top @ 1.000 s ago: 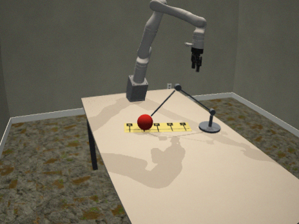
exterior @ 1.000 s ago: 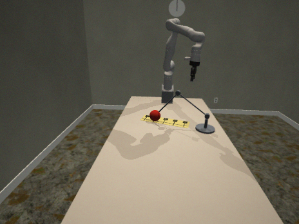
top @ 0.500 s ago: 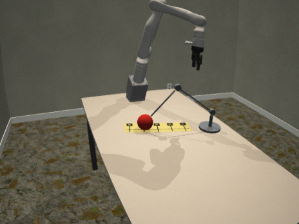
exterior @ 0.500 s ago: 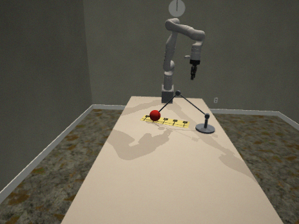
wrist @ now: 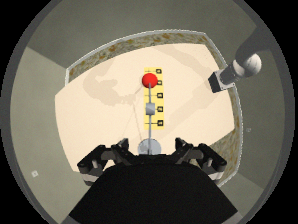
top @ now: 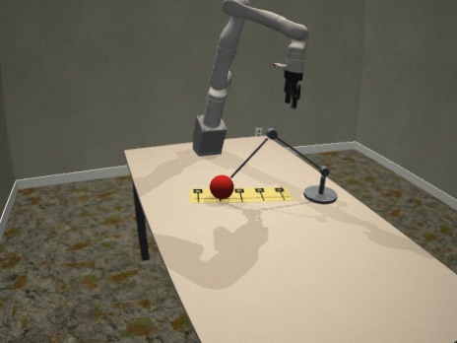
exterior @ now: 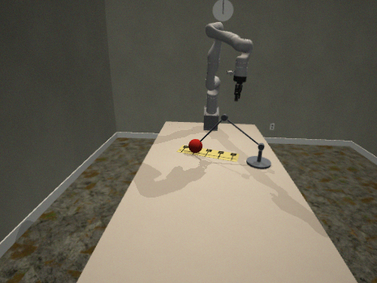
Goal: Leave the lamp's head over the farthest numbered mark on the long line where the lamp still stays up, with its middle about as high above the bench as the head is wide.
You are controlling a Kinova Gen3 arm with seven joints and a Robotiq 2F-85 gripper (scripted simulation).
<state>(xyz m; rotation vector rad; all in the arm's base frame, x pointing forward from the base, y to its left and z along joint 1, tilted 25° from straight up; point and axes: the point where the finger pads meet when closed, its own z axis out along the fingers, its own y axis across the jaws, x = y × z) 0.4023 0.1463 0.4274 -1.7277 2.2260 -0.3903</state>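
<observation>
Right now the yellow strip is 7 cm behind my hand, 16 cm to the right of it and 41 cm below it. From my hand the other things lie so: round grey base: 5 cm ahead, 18 cm to the left, 38 cm below.
</observation>
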